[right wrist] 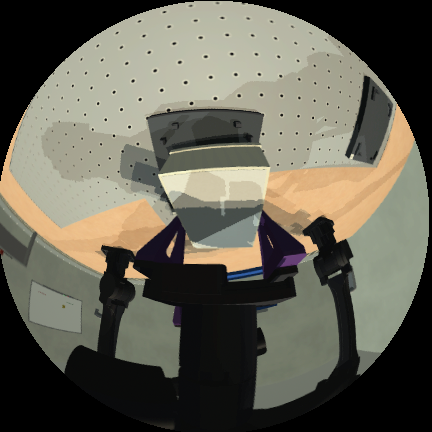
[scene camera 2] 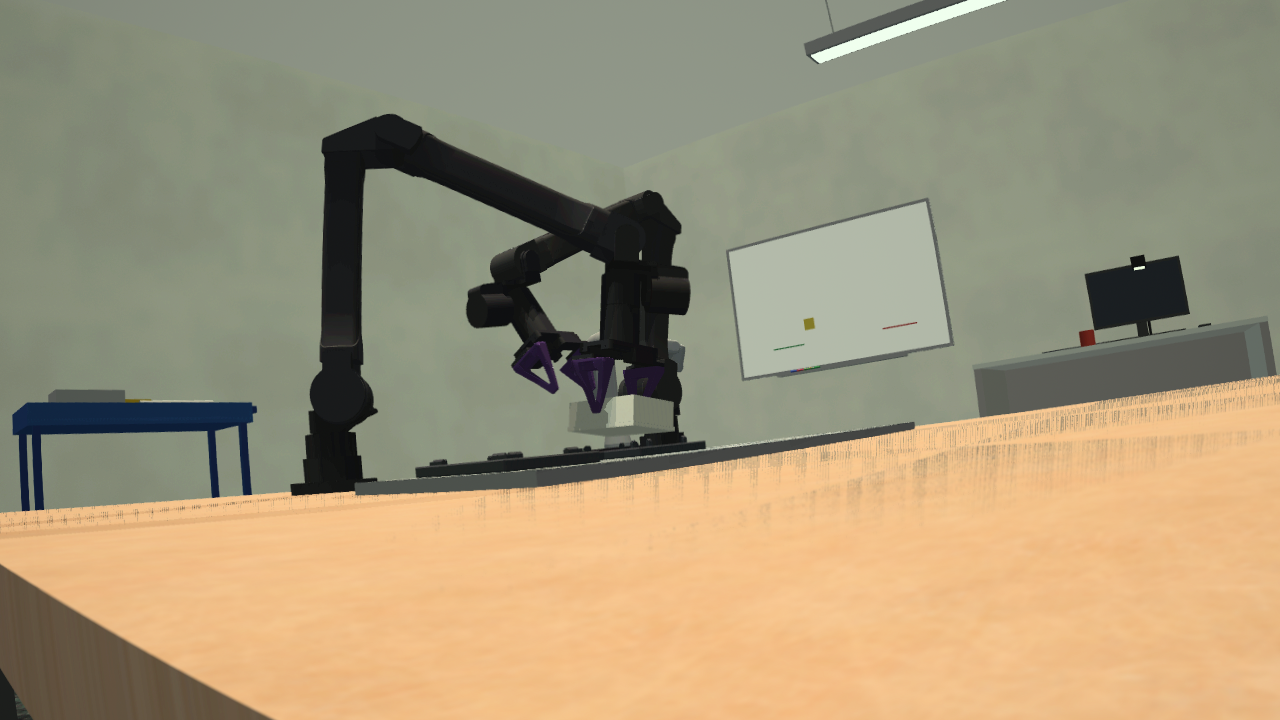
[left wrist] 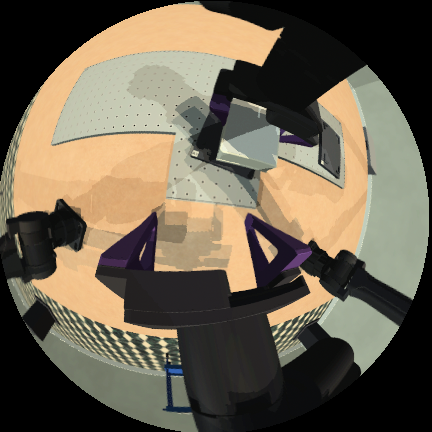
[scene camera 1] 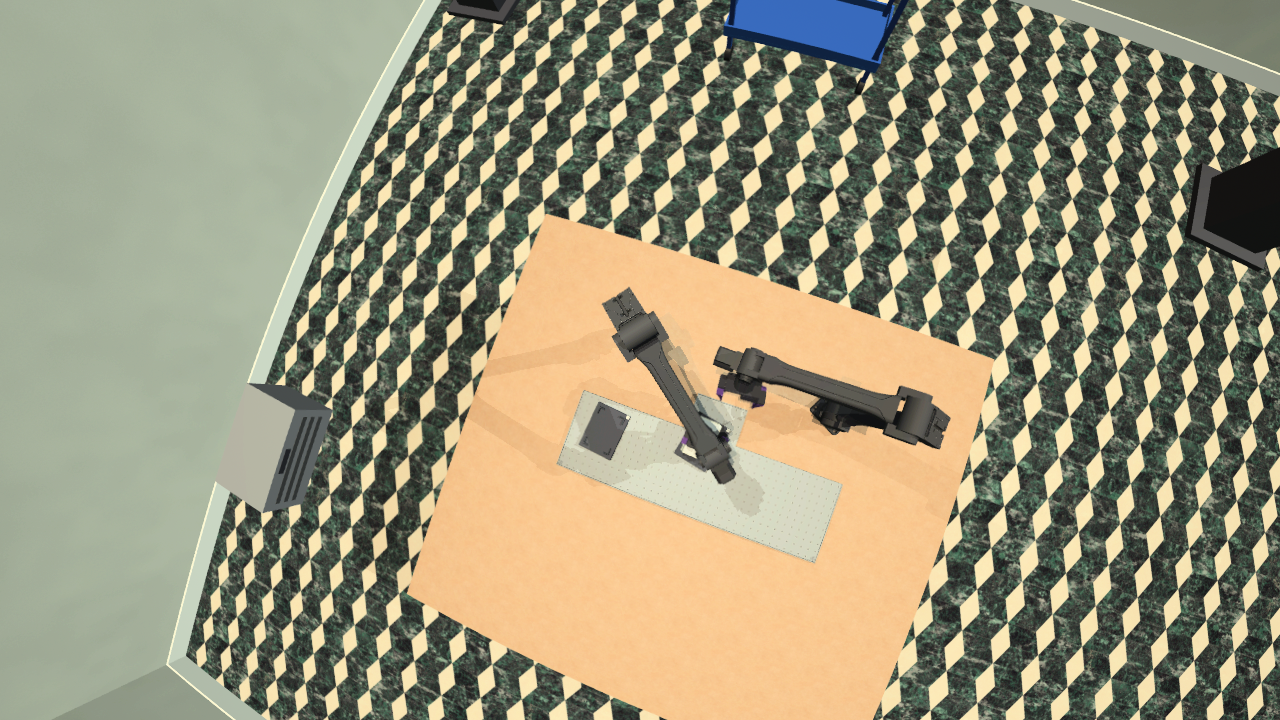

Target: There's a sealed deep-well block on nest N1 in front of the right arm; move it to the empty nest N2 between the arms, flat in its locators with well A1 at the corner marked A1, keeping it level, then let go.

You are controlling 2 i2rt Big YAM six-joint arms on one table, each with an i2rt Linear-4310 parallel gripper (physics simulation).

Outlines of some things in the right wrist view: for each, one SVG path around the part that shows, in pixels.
My right gripper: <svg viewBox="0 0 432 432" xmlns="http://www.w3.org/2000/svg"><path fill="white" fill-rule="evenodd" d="M263 209L257 228L263 279L227 281L227 270L224 264L183 263L185 230L177 215L136 251L132 268L148 277L144 281L142 296L169 305L182 307L178 359L180 372L192 379L200 380L204 378L206 371L224 372L224 380L227 384L242 382L252 377L256 373L257 362L256 307L276 304L296 296L293 276L298 273L297 264L306 255L304 245L274 222ZM176 233L175 242L168 257L166 249Z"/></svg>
A pale block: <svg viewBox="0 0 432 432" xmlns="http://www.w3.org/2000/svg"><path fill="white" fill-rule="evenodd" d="M260 142L204 144L176 148L169 151L170 155L157 175L181 225L194 247L233 248L253 246L270 168L261 150Z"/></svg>
